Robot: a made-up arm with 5 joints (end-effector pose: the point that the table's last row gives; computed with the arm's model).
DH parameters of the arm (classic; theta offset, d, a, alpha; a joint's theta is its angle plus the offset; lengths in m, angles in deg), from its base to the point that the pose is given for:
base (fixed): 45.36 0 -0.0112 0
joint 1: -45.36 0.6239 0.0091 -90
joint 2: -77.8 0 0.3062 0
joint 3: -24.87 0 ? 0
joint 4: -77.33 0.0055 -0.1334 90
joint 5: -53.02 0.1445 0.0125 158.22
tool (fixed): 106.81 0.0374 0 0
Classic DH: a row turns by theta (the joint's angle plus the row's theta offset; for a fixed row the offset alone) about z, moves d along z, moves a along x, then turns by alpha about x.
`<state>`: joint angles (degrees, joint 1 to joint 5).
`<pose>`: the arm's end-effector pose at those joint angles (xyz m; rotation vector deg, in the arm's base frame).
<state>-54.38 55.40 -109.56 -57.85 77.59</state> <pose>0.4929 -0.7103 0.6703 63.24 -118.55 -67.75</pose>
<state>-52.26 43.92 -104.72 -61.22 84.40</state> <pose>0.4998 -0.6636 0.7922 74.59 -123.73 -56.14</pose>
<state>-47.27 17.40 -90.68 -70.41 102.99</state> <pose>0.4639 -0.5096 1.0072 105.15 -124.60 -26.37</pose>
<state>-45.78 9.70 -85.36 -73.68 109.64</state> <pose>0.4425 -0.4589 1.0448 115.26 -121.00 -17.49</pose>
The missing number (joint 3, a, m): -0.5571
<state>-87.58 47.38 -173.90 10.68 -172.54</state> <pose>0.0449 -0.6847 1.3675 -108.18 74.13 17.87</pose>
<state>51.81 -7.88 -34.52 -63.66 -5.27</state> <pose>0.3457 0.4214 0.7738 55.57 -70.32 39.31</pose>
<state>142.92 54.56 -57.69 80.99 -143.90</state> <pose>-0.3122 0.1939 0.0474 30.75 -71.21 -65.98</pose>
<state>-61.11 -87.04 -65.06 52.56 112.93</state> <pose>-0.0243 0.0411 1.3732 98.84 -117.43 -92.09</pose>
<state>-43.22 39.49 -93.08 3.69 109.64</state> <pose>0.6663 -0.6301 0.6066 76.62 -57.96 -139.32</pose>
